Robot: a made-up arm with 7 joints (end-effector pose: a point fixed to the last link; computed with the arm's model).
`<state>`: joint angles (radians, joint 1 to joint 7).
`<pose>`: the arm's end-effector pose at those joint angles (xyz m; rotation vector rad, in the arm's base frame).
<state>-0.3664 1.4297 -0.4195 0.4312 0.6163 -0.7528 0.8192</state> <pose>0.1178 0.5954 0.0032 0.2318 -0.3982 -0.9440</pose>
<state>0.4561 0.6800 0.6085 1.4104 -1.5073 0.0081 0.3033</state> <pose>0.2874 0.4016 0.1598 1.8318 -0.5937 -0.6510</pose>
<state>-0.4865 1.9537 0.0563 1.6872 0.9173 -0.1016 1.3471</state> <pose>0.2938 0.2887 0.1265 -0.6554 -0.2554 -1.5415</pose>
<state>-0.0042 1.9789 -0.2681 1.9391 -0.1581 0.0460 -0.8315</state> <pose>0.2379 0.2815 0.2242 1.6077 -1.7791 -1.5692</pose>
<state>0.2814 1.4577 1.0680 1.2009 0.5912 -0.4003 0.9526</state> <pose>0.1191 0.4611 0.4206 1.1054 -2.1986 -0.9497</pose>
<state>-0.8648 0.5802 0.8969 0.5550 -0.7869 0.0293 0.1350</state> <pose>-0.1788 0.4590 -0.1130 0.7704 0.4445 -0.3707</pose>
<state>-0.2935 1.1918 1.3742 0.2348 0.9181 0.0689 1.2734</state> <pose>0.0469 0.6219 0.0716 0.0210 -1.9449 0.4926</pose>
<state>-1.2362 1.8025 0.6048 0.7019 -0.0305 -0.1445 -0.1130</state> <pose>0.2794 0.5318 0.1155 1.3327 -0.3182 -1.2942</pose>
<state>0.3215 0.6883 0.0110 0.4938 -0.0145 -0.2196 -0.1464</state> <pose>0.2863 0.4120 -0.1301 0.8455 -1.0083 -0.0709</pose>
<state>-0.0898 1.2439 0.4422 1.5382 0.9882 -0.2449 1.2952</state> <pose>0.2876 0.3495 0.1859 -0.4017 -1.6183 -1.3292</pose>
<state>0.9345 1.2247 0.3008 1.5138 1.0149 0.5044 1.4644</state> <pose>0.2141 0.3390 0.3676 -0.5288 -1.8335 -1.3612</pose>
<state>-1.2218 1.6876 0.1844 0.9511 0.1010 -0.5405 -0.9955</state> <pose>0.1879 0.5015 0.0274 1.2689 -1.1893 -1.2440</pose>
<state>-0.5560 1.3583 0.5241 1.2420 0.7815 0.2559 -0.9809</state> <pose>0.2063 0.4543 0.1213 1.6244 -1.0387 0.4732</pose>
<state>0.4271 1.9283 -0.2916 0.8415 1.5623 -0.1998 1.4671</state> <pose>0.2041 0.5130 0.3654 -0.0414 -1.5486 -0.9192</pose>
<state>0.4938 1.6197 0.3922 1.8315 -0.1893 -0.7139 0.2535</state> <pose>0.1948 0.2611 0.3957 -1.6686 1.6334 1.9627</pose>
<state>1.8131 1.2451 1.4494 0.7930 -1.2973 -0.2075 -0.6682</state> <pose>-0.0281 0.5675 0.2044 -1.9035 0.8466 -2.3332</pose>
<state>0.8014 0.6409 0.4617 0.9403 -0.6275 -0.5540 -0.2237</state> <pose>0.3693 0.4165 0.1578 1.4752 -1.9960 -0.1156</pose>
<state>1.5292 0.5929 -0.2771 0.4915 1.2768 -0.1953 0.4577</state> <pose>0.4793 0.3337 0.3251 -0.6620 -2.4409 0.4271</pose>
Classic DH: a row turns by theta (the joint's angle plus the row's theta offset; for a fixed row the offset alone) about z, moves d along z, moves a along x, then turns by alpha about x. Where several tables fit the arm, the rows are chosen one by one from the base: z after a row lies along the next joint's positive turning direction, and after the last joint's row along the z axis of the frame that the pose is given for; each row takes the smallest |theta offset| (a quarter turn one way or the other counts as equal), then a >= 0, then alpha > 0; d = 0 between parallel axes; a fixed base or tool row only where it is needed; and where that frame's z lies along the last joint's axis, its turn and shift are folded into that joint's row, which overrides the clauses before.
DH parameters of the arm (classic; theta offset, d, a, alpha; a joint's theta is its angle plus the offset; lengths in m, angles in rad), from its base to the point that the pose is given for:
base (fixed): 0 0.1906 0.0246 1.5708
joint 1: 1.5708 -0.089 0.0107 1.5708
joint 2: 1.5708 0.0057 0.0075 1.5708
joint 3: -1.5708 -0.2881 0.0032 -1.5708
joint 4: 0 0.0029 -0.0207 1.5708
joint 5: 0 -0.2389 -0.0225 1.5708
joint 6: -1.5708 -0.021 0.0023 -1.5708
joint 7: -1.5708 0.0277 0.0236 1.5708
tool (fixed): -1.5708 -0.0229 0 0

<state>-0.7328 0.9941 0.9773 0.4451 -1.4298 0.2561 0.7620</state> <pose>-0.0657 0.5801 -0.0016 0.6155 1.0567 -0.4407</pose>
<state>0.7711 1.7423 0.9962 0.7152 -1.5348 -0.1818 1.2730</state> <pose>-0.0596 0.5653 0.4209 1.1597 -0.1095 0.0045</pose>
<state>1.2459 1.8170 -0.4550 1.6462 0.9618 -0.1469 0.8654</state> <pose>0.1685 0.3439 0.3973 0.5270 -1.7965 -1.2914</pose>
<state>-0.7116 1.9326 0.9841 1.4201 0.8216 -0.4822 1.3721</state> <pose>0.3608 0.2687 0.3077 -0.0549 -0.9870 -2.1064</pose>
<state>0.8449 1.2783 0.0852 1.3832 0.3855 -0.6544 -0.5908</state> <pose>0.2416 0.3984 0.3488 -1.1926 2.7831 -0.2248</pose>
